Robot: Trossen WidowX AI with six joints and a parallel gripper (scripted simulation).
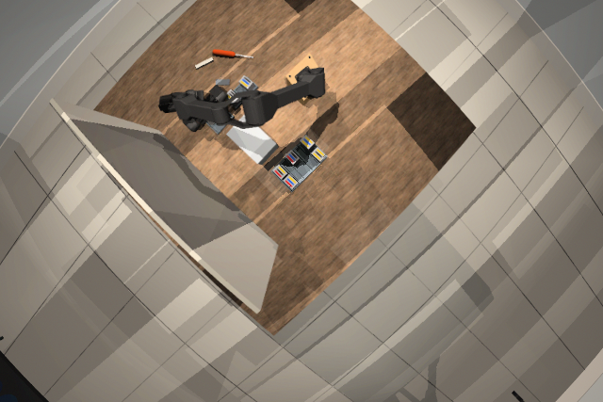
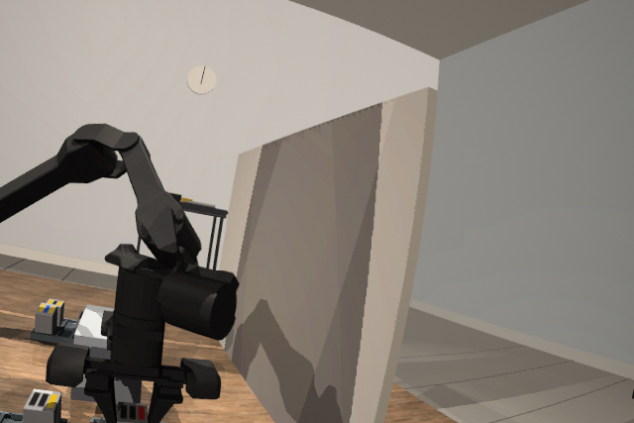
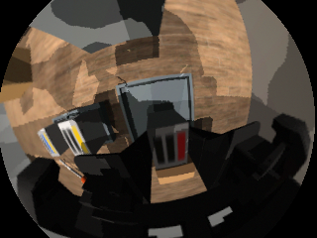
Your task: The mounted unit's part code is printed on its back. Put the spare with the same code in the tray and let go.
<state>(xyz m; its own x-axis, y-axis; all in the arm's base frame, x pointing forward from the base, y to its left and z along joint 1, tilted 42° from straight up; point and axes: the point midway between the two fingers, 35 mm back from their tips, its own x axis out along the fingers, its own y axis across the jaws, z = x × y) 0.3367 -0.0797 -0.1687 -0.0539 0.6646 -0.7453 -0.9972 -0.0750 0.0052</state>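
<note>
Right now my gripper tip is 2 cm below the spare. Also, from my gripper tip: brown box 2 cm ahead, 9 cm to the right, 1 cm below; blue-grey tray 2 cm below; grey box 5 cm behind, 21 cm to the left, 3 cm above.
</note>
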